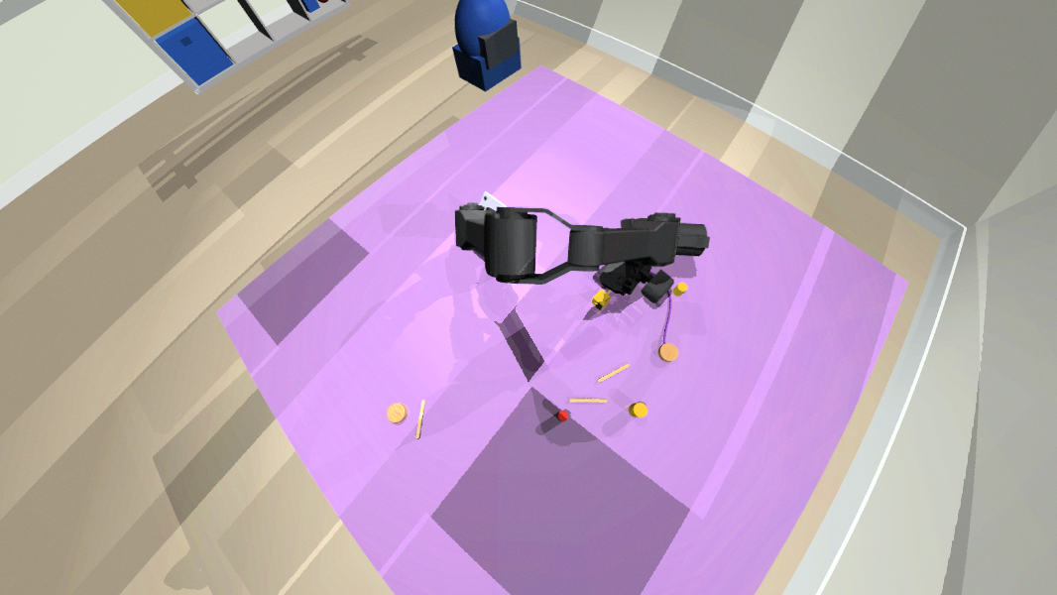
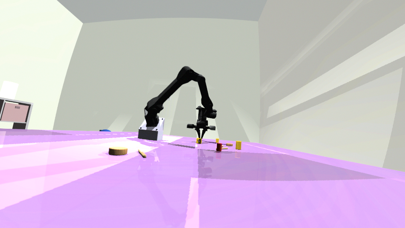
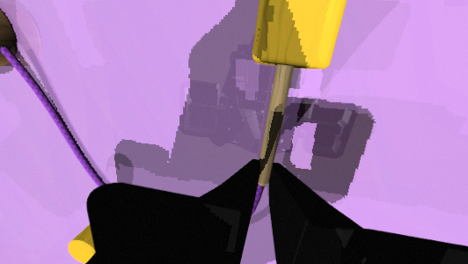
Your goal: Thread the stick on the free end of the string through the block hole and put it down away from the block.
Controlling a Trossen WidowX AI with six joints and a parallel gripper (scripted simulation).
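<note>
Now: gripper tip 10 mm past the yellow wooden block and 70 mm to the left of it. Round my gripper tip: thin stick: 10 mm to the right; then red piece: 60 mm ahead, 330 mm to the right.
</note>
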